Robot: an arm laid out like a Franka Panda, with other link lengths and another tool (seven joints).
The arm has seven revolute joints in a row. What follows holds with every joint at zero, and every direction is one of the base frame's.
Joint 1 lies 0.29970 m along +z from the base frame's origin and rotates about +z.
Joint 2 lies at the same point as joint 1 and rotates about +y.
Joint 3 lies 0.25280 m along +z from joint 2 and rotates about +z.
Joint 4 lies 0.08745 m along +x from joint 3 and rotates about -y.
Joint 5 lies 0.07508 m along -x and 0.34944 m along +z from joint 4 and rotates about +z.
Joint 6 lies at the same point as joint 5 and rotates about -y.
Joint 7 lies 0.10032 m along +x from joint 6 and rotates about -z.
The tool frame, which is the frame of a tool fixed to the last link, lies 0.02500 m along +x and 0.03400 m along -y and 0.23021 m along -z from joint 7; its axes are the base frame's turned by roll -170.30, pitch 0.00 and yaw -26.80 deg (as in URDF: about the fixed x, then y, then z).
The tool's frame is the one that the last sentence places.
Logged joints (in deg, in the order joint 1, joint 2, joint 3, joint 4, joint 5, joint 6, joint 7), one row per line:
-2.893 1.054 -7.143 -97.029 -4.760 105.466 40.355
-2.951 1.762 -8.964 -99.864 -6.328 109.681 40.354
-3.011 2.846 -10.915 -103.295 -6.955 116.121 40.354
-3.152 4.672 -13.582 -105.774 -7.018 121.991 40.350
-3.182 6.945 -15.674 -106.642 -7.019 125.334 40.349
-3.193 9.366 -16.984 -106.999 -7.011 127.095 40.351
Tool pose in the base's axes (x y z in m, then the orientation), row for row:
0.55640 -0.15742 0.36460 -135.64 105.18 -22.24
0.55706 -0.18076 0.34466 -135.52 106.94 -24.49
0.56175 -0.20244 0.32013 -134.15 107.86 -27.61
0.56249 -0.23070 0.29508 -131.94 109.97 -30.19
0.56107 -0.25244 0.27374 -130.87 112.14 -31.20
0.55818 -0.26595 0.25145 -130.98 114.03 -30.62
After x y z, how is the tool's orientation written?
As a rotation vector, in degrees.
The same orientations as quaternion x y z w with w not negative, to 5 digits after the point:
-0.78227 0.60660 -0.12826 0.06038
-0.77630 0.61258 -0.14029 0.04919
-0.76856 0.61794 -0.15818 0.04943
-0.75566 0.62983 -0.17291 0.04891
-0.74654 0.63969 -0.17798 0.04236
-0.74239 0.64631 -0.17355 0.03192

